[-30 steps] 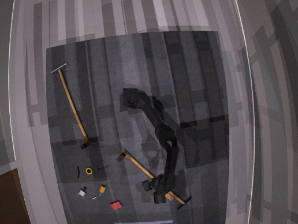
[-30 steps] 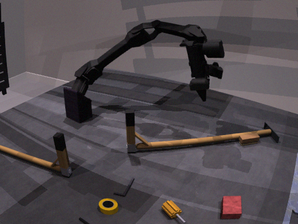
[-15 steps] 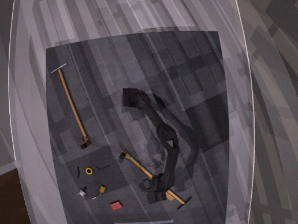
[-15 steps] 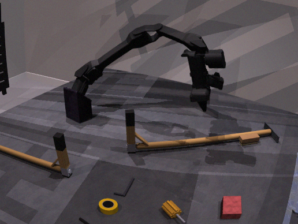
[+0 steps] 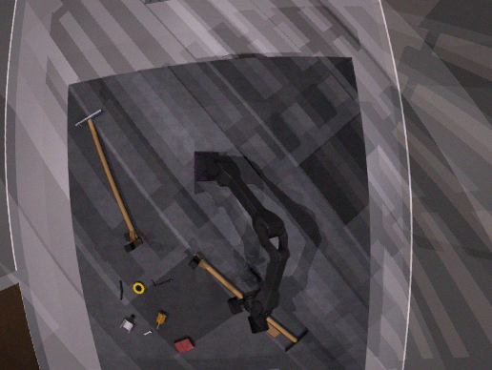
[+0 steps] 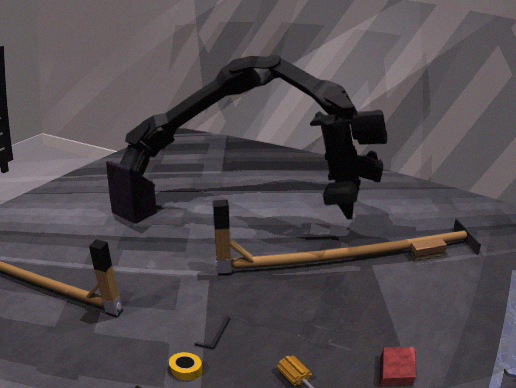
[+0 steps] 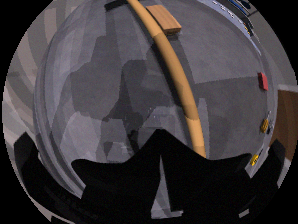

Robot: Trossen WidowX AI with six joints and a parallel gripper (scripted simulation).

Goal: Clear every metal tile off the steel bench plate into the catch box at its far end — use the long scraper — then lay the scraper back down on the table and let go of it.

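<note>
Right now the long wooden-handled scraper is 50 mm ahead of my gripper tip, 30 mm to the right of it and 10 mm below it. The rest, counted from my gripper tip: yellow-handled tool: 420 mm to the right, 80 mm ahead, 50 mm below; then wooden block: 190 mm ahead, 60 mm below, 40 mm to the left; then red block: 350 mm to the right, 220 mm ahead, 60 mm below.
</note>
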